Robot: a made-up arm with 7 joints. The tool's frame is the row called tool. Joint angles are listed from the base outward.
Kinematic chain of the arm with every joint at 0, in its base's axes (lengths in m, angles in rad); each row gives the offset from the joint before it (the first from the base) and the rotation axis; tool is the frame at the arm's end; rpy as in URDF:
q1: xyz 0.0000 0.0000 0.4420 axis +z
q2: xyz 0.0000 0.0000 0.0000 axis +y
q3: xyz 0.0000 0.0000 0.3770 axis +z
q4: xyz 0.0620 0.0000 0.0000 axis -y
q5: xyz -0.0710 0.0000 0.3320 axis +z
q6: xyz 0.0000 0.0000 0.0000 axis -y
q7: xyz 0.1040 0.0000 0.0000 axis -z
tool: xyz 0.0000 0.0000 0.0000 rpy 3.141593 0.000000 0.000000
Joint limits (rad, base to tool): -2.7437..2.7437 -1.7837..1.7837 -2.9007..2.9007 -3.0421..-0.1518 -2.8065..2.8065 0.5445..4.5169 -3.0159..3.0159
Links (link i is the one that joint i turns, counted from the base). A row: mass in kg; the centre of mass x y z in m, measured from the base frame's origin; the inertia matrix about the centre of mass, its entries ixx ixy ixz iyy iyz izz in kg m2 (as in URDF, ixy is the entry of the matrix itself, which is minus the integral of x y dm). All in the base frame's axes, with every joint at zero. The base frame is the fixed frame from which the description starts. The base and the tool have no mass.
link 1: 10.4; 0.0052 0.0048 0.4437; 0.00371 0 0 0.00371 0 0.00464
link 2: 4.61; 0.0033 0.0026 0.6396; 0.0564 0 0 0.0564 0 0.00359
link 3: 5.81; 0.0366 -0.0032 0.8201; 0.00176 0 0 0.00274 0 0.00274
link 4: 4.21; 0.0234 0.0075 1.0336; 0.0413 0 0.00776 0.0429 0 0.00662
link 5: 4.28; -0.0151 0.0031 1.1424; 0.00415 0 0 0.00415 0 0.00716
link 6: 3.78; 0.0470 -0.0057 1.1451; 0.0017 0 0 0.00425 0 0.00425
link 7: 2.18; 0.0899 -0.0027 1.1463; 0.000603 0 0 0.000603 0 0.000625
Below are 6 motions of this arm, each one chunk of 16 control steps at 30 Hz.
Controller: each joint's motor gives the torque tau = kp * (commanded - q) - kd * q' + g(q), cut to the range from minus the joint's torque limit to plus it. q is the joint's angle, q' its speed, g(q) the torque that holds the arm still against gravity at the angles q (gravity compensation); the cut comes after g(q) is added. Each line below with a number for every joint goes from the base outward.
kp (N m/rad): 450 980 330 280 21 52 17
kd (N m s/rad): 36 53 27 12 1.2 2.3 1
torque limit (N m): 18 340 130 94 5.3 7.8 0.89
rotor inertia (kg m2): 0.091 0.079 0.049 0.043 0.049 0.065 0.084
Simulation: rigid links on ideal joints. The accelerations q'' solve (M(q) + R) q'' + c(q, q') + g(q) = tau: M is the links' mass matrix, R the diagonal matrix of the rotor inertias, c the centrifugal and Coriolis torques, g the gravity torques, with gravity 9.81 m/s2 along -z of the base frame. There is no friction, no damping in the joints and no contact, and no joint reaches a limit. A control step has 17 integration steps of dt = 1/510 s. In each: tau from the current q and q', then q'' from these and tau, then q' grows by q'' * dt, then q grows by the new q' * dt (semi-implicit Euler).
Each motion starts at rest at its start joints. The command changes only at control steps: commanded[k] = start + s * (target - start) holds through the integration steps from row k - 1 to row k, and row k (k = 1, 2, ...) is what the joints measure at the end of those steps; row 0 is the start. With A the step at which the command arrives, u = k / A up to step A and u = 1 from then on. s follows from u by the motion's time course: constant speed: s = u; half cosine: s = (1 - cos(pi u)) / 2; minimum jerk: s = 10 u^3 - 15 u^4 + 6 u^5; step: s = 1 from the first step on.
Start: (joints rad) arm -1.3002 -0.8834 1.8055 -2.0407 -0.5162 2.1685 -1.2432
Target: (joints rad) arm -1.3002 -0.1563 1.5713 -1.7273 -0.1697 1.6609 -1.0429
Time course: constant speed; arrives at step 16
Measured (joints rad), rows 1 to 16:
1: -1.3007 -0.8729 1.8115 -2.0401 -0.5162 2.1576 -1.2420
2: -1.2996 -0.8488 1.8192 -2.0376 -0.5176 2.1321 -1.2381
3: -1.2961 -0.8144 1.8228 -2.0309 -0.5175 2.0980 -1.2310
4: -1.2912 -0.7731 1.8203 -2.0175 -0.5112 2.0618 -1.2206
5: -1.2859 -0.7277 1.8117 -1.9960 -0.4957 2.0279 -1.2076
6: -1.2813 -0.6802 1.7984 -1.9669 -0.4710 1.9981 -1.1929
7: -1.2777 -0.6317 1.7816 -1.9319 -0.4394 1.9720 -1.1775
8: -1.2749 -0.5830 1.7626 -1.8940 -0.4045 1.9485 -1.1620
9: -1.2729 -0.5343 1.7424 -1.8561 -0.3695 1.9260 -1.1470
10: -1.2715 -0.4860 1.7218 -1.8209 -0.3368 1.9028 -1.1328
11: -1.2712 -0.4381 1.7013 -1.7898 -0.3075 1.8776 -1.1194
12: -1.2721 -0.3909 1.6813 -1.7638 -0.2816 1.8497 -1.1067
13: -1.2742 -0.3443 1.6620 -1.7430 -0.2585 1.8186 -1.0944
14: -1.2776 -0.2983 1.6434 -1.7267 -0.2371 1.7847 -1.0824
15: -1.2818 -0.2525 1.6253 -1.7139 -0.2165 1.7483 -1.0704
16: -1.2863 -0.2068 1.6075 -1.7032 -0.1958 1.7104 -1.0584

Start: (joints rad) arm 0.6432 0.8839 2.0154 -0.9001 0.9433 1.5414 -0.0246
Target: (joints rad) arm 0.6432 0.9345 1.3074 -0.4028 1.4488 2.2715 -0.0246
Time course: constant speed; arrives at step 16
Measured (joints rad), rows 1 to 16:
1: 0.6452 0.8802 2.0056 -0.8928 0.9498 1.5473 -0.0246
2: 0.6501 0.8747 1.9870 -0.8770 0.9666 1.5687 -0.0246
3: 0.6566 0.8697 1.9616 -0.8552 0.9927 1.6048 -0.0246
4: 0.6631 0.8669 1.9303 -0.8298 1.0250 1.6498 -0.0247
5: 0.6689 0.8670 1.8939 -0.8018 1.0602 1.6986 -0.0249
6: 0.6734 0.8703 1.8533 -0.7718 1.0958 1.7484 -0.0251
7: 0.6763 0.8764 1.8092 -0.7401 1.1309 1.7986 -0.0253
8: 0.6775 0.8849 1.7626 -0.7072 1.1650 1.8493 -0.0255
9: 0.6771 0.8949 1.7144 -0.6732 1.1983 1.9008 -0.0258
10: 0.6750 0.9057 1.6653 -0.6387 1.2309 1.9528 -0.0260
11: 0.6714 0.9166 1.6160 -0.6038 1.2631 2.0049 -0.0262
12: 0.6666 0.9270 1.5671 -0.5689 1.2950 2.0566 -0.0263
13: 0.6611 0.9363 1.5189 -0.5341 1.3264 2.1073 -0.0264
14: 0.6550 0.9441 1.4718 -0.4995 1.3574 2.1567 -0.0264
15: 0.6490 0.9502 1.4257 -0.4651 1.3878 2.2047 -0.0263
16: 0.6432 0.9547 1.3806 -0.4310 1.4176 2.2513 -0.0262

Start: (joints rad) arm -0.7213 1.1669 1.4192 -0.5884 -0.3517 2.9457 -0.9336
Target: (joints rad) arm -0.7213 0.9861 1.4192 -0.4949 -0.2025 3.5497 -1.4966
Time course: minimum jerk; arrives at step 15
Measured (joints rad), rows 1 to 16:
1: -0.7213 1.1669 1.4191 -0.5884 -0.3515 2.9461 -0.9338
2: -0.7212 1.1665 1.4186 -0.5883 -0.3503 2.9489 -0.9351
3: -0.7208 1.1652 1.4172 -0.5878 -0.3461 2.9583 -0.9399
4: -0.7199 1.1621 1.4150 -0.5865 -0.3370 2.9792 -0.9515
5: -0.7185 1.1564 1.4121 -0.5840 -0.3217 3.0147 -0.9723
6: -0.7167 1.1471 1.4090 -0.5796 -0.3003 3.0658 -1.0033
7: -0.7147 1.1337 1.4064 -0.5729 -0.2745 3.1305 -1.0449
8: -0.7129 1.1161 1.4048 -0.5637 -0.2472 3.2050 -1.0971
9: -0.7117 1.0946 1.4048 -0.5522 -0.2221 3.2838 -1.1599
10: -0.7114 1.0702 1.4065 -0.5387 -0.2030 3.3608 -1.2329
11: -0.7122 1.0443 1.4098 -0.5242 -0.1927 3.4301 -1.3129
12: -0.7142 1.0188 1.4143 -0.5097 -0.1929 3.4869 -1.3913
13: -0.7172 0.9955 1.4194 -0.4963 -0.2031 3.5279 -1.4600
14: -0.7209 0.9760 1.4245 -0.4851 -0.2208 3.5521 -1.5165
15: -0.7247 0.9616 1.4289 -0.4767 -0.2421 3.5615 -1.5608
16: -0.7283 0.9529 1.4319 -0.4716 -0.2620 3.5609 -1.5932

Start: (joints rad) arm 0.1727 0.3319 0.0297 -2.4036 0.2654 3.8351 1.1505
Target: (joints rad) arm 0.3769 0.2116 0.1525 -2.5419 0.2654 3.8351 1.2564
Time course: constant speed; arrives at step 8
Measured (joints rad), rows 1 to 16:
1: 0.1758 0.3291 0.0288 -2.4068 0.2685 3.8314 1.1518
2: 0.1832 0.3212 0.0296 -2.4161 0.2772 3.8248 1.1561
3: 0.1952 0.3088 0.0335 -2.4310 0.2896 3.8198 1.1641
4: 0.2119 0.2935 0.0414 -2.4495 0.3023 3.8190 1.1754
5: 0.2332 0.2770 0.0531 -2.4695 0.3118 3.8220 1.1893
6: 0.2582 0.2604 0.0685 -2.4893 0.3156 3.8267 1.2048
7: 0.2861 0.2444 0.0867 -2.5079 0.3126 3.8307 1.2211
8: 0.3157 0.2289 0.1069 -2.5251 0.3031 3.8327 1.2374
9: 0.3426 0.2168 0.1289 -2.5383 0.2858 3.8364 1.2519
10: 0.3647 0.2098 0.1488 -2.5456 0.2608 3.8418 1.2626
11: 0.3811 0.2070 0.1643 -2.5479 0.2332 3.8457 1.2688
12: 0.3918 0.2069 0.1747 -2.5470 0.2096 3.8461 1.2710
13: 0.3976 0.2079 0.1800 -2.5447 0.1948 3.8436 1.2700
14: 0.3994 0.2092 0.1811 -2.5421 0.1907 3.8397 1.2671
15: 0.3981 0.2102 0.1791 -2.5402 0.1967 3.8362 1.2634
16: 0.3949 0.2110 0.1748 -2.5390 0.2099 3.8339 1.2597

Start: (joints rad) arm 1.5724 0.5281 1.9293 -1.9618 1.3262 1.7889 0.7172
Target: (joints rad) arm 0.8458 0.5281 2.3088 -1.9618 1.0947 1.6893 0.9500
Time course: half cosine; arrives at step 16
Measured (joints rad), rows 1 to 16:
1: 1.5709 0.5279 1.9304 -1.9623 1.3259 1.7886 0.7174
2: 1.5647 0.5274 1.9347 -1.9644 1.3242 1.7870 0.7187
3: 1.5509 0.5263 1.9441 -1.9685 1.3201 1.7832 0.7219
4: 1.5282 0.5249 1.9592 -1.9739 1.3127 1.7767 0.7283
5: 1.4960 0.5234 1.9800 -1.9796 1.3014 1.7677 0.7386
6: 1.4547 0.5221 2.0058 -1.9844 1.2862 1.7572 0.7530
7: 1.4046 0.5211 2.0356 -1.9874 1.2676 1.7457 0.7714
8: 1.3468 0.5206 2.0682 -1.9880 1.2460 1.7344 0.7932
9: 1.2828 0.5208 2.1023 -1.9857 1.2224 1.7239 0.8175
10: 1.2149 0.5217 2.1361 -1.9809 1.1979 1.7150 0.8431
11: 1.1457 0.5236 2.1682 -1.9738 1.1736 1.7083 0.8687
12: 1.0782 0.5263 2.1972 -1.9651 1.1507 1.7041 0.8932
13: 1.0156 0.5297 2.2222 -1.9556 1.1303 1.7025 0.9153
14: 0.9602 0.5335 2.2426 -1.9461 1.1132 1.7028 0.9341
15: 0.9143 0.5374 2.2582 -1.9373 1.1000 1.7045 0.9487
16: 0.8799 0.5410 2.2687 -1.9299 1.0911 1.7072 0.9587

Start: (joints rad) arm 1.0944 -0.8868 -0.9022 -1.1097 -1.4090 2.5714 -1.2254
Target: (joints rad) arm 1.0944 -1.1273 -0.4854 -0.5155 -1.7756 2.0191 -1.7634
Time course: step
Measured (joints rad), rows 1 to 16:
1: 1.1631 -0.9452 -0.7767 -1.0786 -1.5371 2.4619 -1.2305
2: 1.2773 -0.9798 -0.6350 -0.9294 -1.7775 2.2931 -1.2469
3: 1.3655 -0.9864 -0.5366 -0.7501 -1.9789 2.1538 -1.2768
4: 1.3968 -1.0081 -0.5006 -0.6418 -2.0583 2.0613 -1.3194
5: 1.3995 -1.0485 -0.4960 -0.5851 -2.0280 2.0060 -1.3738
6: 1.3938 -1.0924 -0.4996 -0.5403 -1.9406 1.9785 -1.4390
7: 1.3841 -1.1322 -0.5046 -0.4967 -1.8451 1.9657 -1.5147
8: 1.3701 -1.1655 -0.5091 -0.4576 -1.7667 1.9590 -1.5999
9: 1.3510 -1.1914 -0.5124 -0.4271 -1.7145 1.9551 -1.6856
10: 1.3266 -1.2091 -0.5144 -0.4074 -1.6877 1.9537 -1.7587
11: 1.2966 -1.2184 -0.5153 -0.3991 -1.6804 1.9548 -1.8171
12: 1.2610 -1.2195 -0.5153 -0.4016 -1.6860 1.9579 -1.8609
13: 1.2199 -1.2134 -0.5141 -0.4134 -1.6987 1.9629 -1.8903
14: 1.1761 -1.2006 -0.5091 -0.4285 -1.7148 1.9723 -1.9056
15: 1.1336 -1.1829 -0.5008 -0.4435 -1.7302 1.9891 -1.9072
16: 1.0922 -1.1639 -0.4927 -0.4619 -1.7425 2.0085 -1.8951

